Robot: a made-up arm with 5 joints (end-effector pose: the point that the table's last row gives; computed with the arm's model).
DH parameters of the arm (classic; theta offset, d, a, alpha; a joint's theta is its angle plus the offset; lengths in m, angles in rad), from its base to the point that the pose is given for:
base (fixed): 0 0.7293 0.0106 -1.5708
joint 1: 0 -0.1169 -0.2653 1.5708
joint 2: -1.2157 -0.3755 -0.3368 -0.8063
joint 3: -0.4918 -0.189 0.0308 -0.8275
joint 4: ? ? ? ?
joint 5: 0 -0.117 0.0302 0.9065
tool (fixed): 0.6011 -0.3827 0 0
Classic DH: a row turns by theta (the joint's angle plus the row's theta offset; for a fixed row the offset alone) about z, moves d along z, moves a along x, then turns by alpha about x.
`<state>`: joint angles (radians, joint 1 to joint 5).
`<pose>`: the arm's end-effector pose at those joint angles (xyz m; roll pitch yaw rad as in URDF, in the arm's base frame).
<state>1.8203 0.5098 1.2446 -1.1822 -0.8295</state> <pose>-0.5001 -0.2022 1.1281 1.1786 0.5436 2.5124</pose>
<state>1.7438 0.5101 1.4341 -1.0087 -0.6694</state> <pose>-0.6204 -0.1631 1.1544 1.3206 0.2475 2.5220</pose>
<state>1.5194 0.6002 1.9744 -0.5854 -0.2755</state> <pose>-0.8096 -0.1023 1.1691 1.2054 -0.6355 2.6977</pose>
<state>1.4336 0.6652 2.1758 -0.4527 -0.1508</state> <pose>-0.8492 -0.1071 1.1390 0.8524 -0.8737 3.0525</pose>
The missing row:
joint 4: 1.3174 0.2182 0.0743 -0.9065
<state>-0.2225 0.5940 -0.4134 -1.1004 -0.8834</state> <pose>-0.6223 -0.3329 0.3565 -1.7303 -0.4831 -0.6670</pose>
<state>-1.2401 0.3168 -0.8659 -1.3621 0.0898</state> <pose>0.1702 0.1208 -0.2215 0.0196 0.2534 -1.8874</pose>
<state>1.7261 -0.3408 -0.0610 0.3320 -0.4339</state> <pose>-0.5569 0.0987 1.4984 -2.9102 0.1574 -3.0632</pose>
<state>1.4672 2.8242 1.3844 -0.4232 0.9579</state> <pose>-0.3761 -0.2081 0.7710 0.2839 1.0315 -2.0139</pose>
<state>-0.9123 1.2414 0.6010 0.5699 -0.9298</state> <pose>0.3913 -0.3984 -0.2148 -0.9665 0.8901 1.0530</pose>
